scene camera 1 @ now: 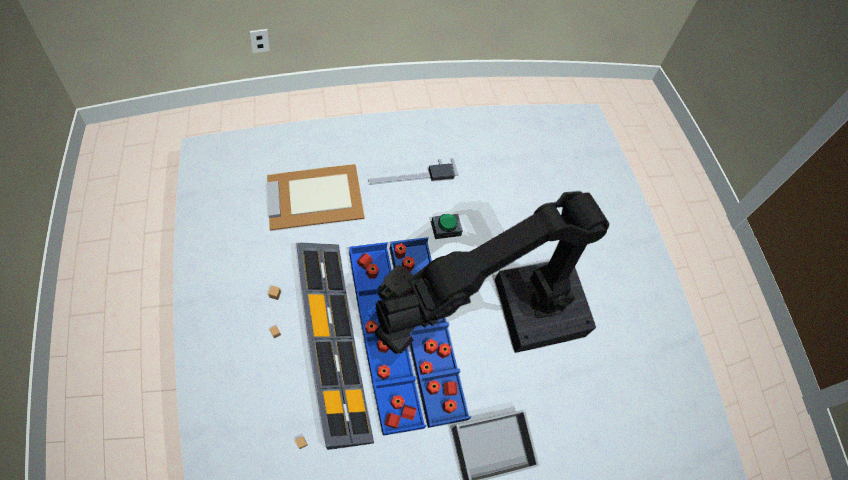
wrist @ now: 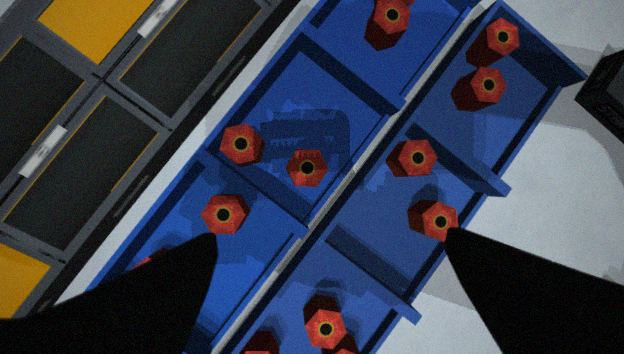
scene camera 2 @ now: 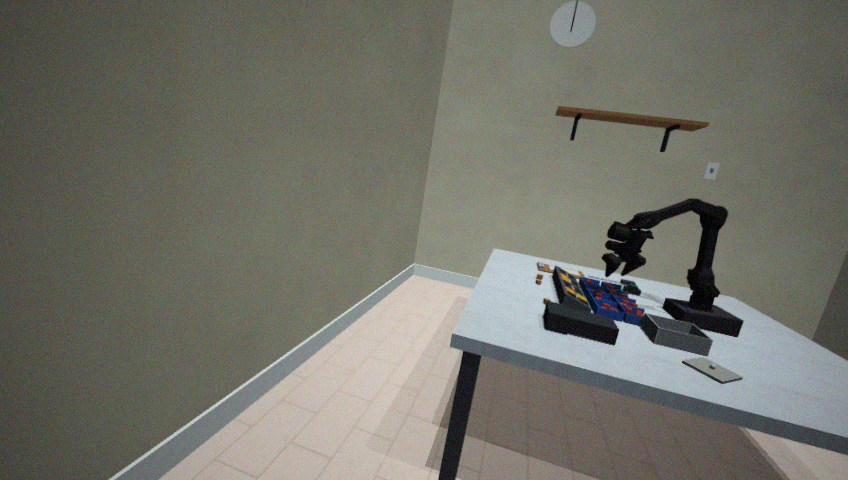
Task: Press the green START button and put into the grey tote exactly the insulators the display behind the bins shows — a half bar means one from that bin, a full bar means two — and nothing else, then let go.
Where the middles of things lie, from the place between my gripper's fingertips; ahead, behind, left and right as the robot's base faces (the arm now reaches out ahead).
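The green START button (wrist: pixel 594 95) is 9 cm below my hand, 25 cm to the right of it and 14 cm behind it; going by their middles, it is the nearest to my hand of the things named here. The grey tote (scene camera 1: pixel 506 439) sits 8 cm below my hand, 30 cm to the left of it and 15 cm behind it. As for the grey tool (scene camera 1: pixel 441 171), I find it 10 cm below my hand, 42 cm to the right of it and 9 cm behind it, whereas the dark block (scene camera 2: pixel 559 318) is 8 cm below my hand, 16 cm ahead of it and 43 cm to the left of it.
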